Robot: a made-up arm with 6 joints. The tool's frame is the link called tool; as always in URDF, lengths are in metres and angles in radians. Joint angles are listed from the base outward. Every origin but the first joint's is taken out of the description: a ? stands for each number. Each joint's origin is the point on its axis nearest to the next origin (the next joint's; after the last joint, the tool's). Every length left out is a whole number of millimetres.
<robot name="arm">
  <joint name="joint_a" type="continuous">
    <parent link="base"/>
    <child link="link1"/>
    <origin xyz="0.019 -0.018 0.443" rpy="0 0 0"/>
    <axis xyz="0 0 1"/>
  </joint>
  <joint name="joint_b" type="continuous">
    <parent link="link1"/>
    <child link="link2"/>
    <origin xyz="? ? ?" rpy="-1.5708 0 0"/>
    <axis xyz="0 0 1"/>
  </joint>
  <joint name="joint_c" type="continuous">
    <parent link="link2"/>
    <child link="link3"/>
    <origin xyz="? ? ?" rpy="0 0 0"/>
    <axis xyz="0 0 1"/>
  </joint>
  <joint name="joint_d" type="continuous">
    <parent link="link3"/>
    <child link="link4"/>
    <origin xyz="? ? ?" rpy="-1.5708 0 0"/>
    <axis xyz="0 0 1"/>
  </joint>
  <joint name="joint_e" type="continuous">
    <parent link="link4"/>
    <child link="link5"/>
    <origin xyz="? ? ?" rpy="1.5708 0 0"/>
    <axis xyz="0 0 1"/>
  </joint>
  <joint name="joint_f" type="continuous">
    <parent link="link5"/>
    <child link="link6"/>
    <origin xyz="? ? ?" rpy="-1.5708 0 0"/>
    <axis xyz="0 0 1"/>
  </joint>
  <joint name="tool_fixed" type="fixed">
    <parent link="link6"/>
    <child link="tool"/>
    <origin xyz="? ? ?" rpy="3.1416 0 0"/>
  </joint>
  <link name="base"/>
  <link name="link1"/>
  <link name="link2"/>
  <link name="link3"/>
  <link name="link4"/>
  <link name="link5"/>
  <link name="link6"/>
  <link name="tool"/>
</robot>
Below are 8 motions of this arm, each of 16 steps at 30 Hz.
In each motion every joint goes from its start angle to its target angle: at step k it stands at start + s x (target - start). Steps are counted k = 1, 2, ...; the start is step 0. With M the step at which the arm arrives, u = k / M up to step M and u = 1 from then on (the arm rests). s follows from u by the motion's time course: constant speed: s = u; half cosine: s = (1 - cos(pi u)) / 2; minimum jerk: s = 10 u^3 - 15 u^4 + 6 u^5.
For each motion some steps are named. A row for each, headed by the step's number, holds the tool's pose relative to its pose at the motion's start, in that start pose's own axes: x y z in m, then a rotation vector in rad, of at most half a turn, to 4 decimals.
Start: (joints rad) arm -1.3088 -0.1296 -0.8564 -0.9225 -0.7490 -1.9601
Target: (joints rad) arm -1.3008 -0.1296 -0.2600 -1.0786 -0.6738 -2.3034
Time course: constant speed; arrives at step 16
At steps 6, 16:
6: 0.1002 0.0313 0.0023 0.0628 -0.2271 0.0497
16: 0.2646 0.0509 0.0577 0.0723 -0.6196 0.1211

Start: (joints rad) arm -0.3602 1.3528 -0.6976 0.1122 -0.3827 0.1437
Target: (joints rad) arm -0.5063 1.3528 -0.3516 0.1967 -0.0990 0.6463
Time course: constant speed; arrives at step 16
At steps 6, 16:
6: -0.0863 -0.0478 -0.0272 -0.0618 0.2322 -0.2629
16: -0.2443 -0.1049 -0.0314 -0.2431 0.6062 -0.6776

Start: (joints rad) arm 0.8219 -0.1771 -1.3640 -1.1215 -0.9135 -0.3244
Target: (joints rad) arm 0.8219 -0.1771 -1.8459 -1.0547 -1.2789 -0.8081
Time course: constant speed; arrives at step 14
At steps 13, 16:
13: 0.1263 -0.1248 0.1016 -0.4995 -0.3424 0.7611
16: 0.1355 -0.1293 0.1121 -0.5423 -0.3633 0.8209

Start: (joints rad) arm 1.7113 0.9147 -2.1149 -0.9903 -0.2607 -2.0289
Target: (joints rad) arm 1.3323 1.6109 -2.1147 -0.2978 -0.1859 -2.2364
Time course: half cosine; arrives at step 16
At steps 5, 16:
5: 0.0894 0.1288 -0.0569 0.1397 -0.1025 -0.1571
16: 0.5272 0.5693 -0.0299 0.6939 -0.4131 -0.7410

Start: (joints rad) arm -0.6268 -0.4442 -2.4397 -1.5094 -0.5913 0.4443
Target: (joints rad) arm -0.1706 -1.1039 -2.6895 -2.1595 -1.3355 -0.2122
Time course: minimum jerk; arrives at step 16
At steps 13, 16:
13: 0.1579 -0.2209 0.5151 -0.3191 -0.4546 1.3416
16: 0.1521 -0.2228 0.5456 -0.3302 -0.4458 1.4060

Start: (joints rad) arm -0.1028 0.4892 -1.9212 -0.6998 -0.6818 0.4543
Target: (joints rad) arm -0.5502 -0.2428 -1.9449 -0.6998 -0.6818 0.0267
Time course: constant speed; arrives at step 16
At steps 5, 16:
5: 0.1872 -0.0618 0.1053 -0.1542 -0.1605 0.2941
16: 0.5216 0.0468 0.3848 -0.4984 -0.4208 1.0129

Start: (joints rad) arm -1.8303 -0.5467 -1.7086 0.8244 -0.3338 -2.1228
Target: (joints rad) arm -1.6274 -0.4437 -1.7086 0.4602 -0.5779 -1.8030
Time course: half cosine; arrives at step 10
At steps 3, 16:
3: 0.0092 0.0086 -0.0080 -0.0228 -0.0154 -0.0229
16: 0.0611 0.0465 -0.0258 -0.1221 -0.1326 -0.1317

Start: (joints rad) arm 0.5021 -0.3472 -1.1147 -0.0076 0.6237 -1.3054
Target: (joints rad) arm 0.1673 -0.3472 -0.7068 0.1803 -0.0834 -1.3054
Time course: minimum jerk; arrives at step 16
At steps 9, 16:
9: -0.1190 0.0050 -0.0100 -0.2206 0.0767 -0.2337
16: -0.2008 0.0293 0.0048 -0.3772 0.1725 -0.3713

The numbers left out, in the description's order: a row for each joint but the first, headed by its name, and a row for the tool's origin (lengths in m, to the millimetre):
joint_b: 0.02 -0.066 0
joint_c: 0.068 -0.505 0
joint_d: 0.097 0.308 0
joint_e: 0.008 -0.041 0
joint_f: 0.157 0.184 0
tool: -0.005 0.015 0

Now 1 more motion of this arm.
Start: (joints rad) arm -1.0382 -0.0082 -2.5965 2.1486 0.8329 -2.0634
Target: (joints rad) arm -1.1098 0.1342 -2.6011 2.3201 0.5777 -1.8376
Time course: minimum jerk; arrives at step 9
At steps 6, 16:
6: -0.1275 -0.0531 0.0837 -0.2729 0.1071 -0.2887
16: -0.1600 -0.0637 0.1107 -0.3504 0.1298 -0.3635

